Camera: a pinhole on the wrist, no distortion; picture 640 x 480 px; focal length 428.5 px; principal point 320.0 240.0 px. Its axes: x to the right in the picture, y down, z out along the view. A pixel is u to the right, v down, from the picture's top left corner.
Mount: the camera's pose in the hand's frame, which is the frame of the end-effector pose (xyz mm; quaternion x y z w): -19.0 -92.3 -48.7 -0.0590 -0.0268 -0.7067 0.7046
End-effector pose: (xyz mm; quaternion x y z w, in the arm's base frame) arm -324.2 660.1 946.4 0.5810 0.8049 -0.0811 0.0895
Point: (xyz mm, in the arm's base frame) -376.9 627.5 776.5
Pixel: 301 308
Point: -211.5 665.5 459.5
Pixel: 205 302
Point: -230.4 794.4 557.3
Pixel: 139 424
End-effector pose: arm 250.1 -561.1 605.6 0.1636 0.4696 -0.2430 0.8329
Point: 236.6 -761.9 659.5
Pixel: 590 267
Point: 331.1 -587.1 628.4
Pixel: 24 343
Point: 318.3 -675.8 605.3
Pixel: 276 429
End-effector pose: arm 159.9 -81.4 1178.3 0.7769 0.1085 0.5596 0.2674
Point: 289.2 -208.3 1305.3
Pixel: outside the picture
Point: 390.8 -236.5 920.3
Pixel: 311 5
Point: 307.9 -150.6 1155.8
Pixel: 145 259
